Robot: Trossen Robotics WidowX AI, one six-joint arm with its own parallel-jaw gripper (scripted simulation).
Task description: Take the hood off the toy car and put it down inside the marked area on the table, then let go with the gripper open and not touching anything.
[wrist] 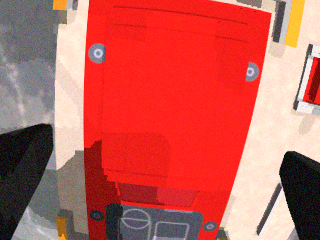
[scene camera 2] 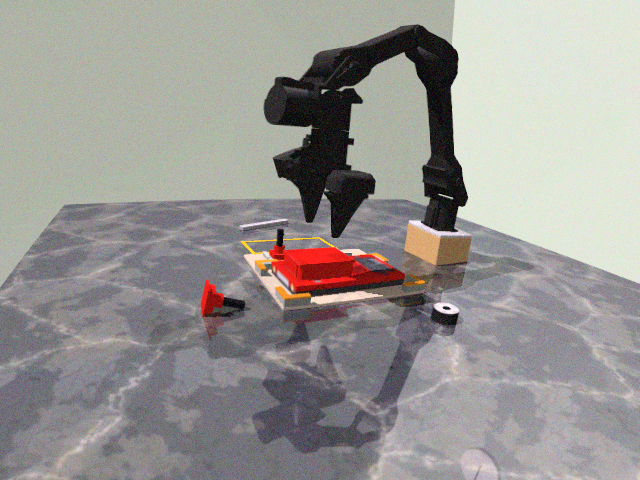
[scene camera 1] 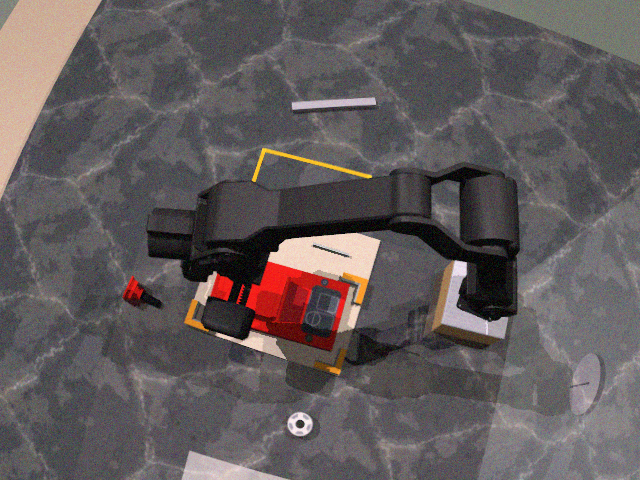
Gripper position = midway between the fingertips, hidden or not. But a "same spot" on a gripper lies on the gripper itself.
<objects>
My gripper shows in the wrist view, in scene camera 2 and in scene camera 1 [248,281]. The same spot on my gripper: [wrist: 33,145] is [scene camera 2: 331,228].
</objects>
